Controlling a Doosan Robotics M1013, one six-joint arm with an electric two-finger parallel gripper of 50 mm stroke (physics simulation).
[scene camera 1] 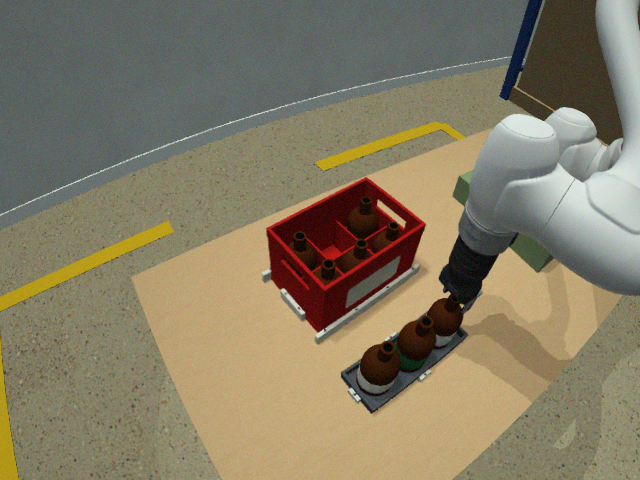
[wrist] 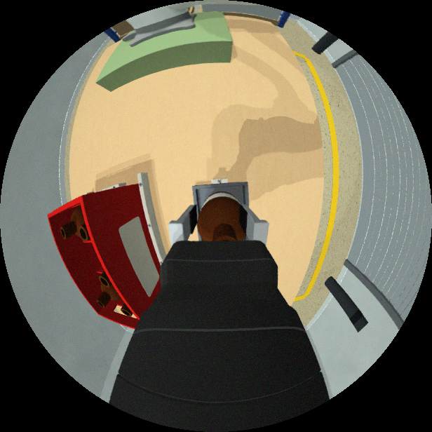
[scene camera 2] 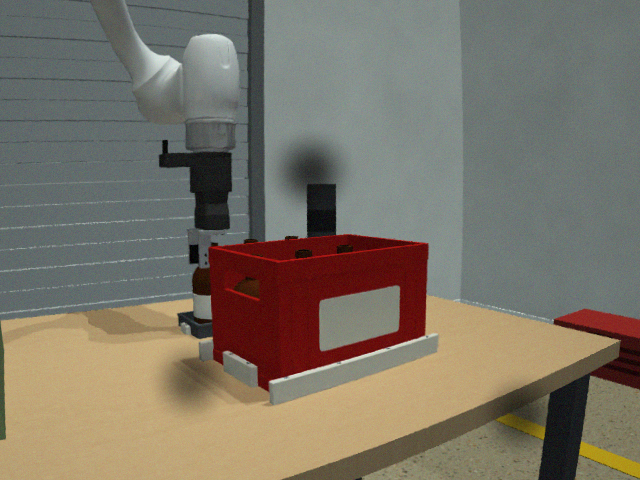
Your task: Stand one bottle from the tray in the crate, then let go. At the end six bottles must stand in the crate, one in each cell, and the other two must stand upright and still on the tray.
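Places are measured from the arm's base along level axes (x left, y ahead, z down), in centimetres.
Where they show: gripper, fingertip midpoint: (scene camera 1: 456, 299) (scene camera 2: 200, 265).
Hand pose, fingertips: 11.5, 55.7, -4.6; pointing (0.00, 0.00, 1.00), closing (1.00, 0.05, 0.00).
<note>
Each offset is from my fingertips to the top centre of the thing, as dx, dy, dz. "spot": to the spot under its first point.
The red crate @[-24.1, +9.5, -5.3] (scene camera 1: 299, 294) (scene camera 2: 299, 310) (wrist: 107, 225) holds several brown bottles; the middle cell of its far row shows bare floor in scene camera 1. On the dark tray @[spot: +4.4, +22.6, +11.7] (scene camera 1: 374, 401) (wrist: 220, 187) three bottles stand upright in a row: a white-labelled one @[+0.7, +19.8, -3.8] (scene camera 1: 379, 366) at the near end, a green-labelled one @[+0.9, +10.8, -3.8] (scene camera 1: 416, 343) in the middle, and a white-labelled one @[+0.6, +2.4, -3.8] (scene camera 1: 445, 317) (scene camera 2: 201, 281) (wrist: 222, 227) at the arm's end. My gripper (scene camera 1: 454, 297) (scene camera 2: 201, 262) (wrist: 217, 213) is open, its fingers down on either side of that end bottle's neck. The bottle's mouth is partly hidden.
White strips (scene camera 1: 367, 304) (scene camera 2: 356, 366) (wrist: 150, 220) lie along the crate's base. Small white blocks @[spot: +6.4, +11.1, +10.7] (scene camera 1: 424, 375) sit against the tray. A green block (scene camera 1: 532, 250) (wrist: 170, 60) stands at the arm's base. The crate's high walls stand beside the tray.
</note>
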